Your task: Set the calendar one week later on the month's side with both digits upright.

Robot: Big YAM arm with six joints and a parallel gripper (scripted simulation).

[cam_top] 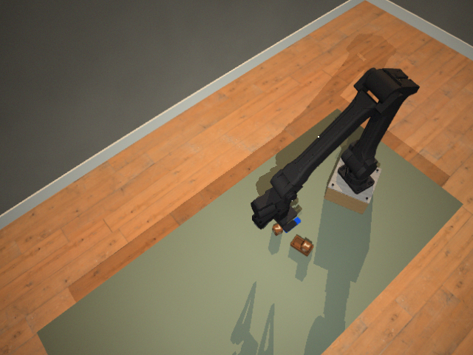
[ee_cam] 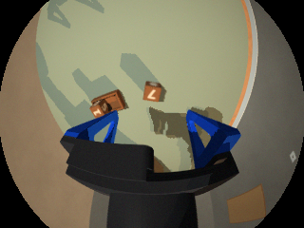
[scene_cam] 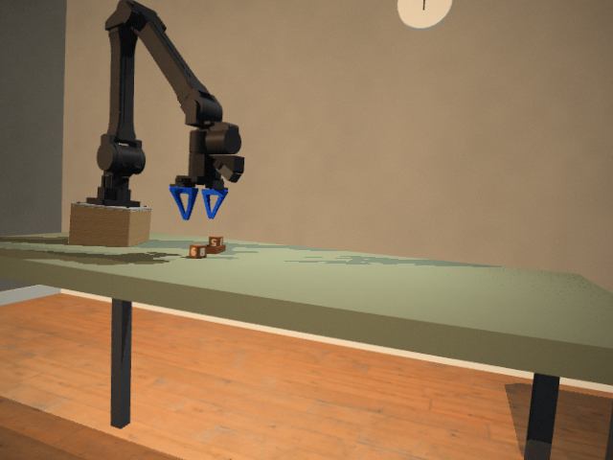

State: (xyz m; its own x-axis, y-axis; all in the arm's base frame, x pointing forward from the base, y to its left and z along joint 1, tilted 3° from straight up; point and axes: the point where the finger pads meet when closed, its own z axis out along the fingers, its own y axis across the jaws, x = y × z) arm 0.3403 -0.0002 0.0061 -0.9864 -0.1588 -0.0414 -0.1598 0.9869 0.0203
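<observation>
My hand is 80 mm above the brown digit cube. From my hand the other things lie so: brown tray: 100 mm to the left, 90 mm below, 50 mm behind.
</observation>
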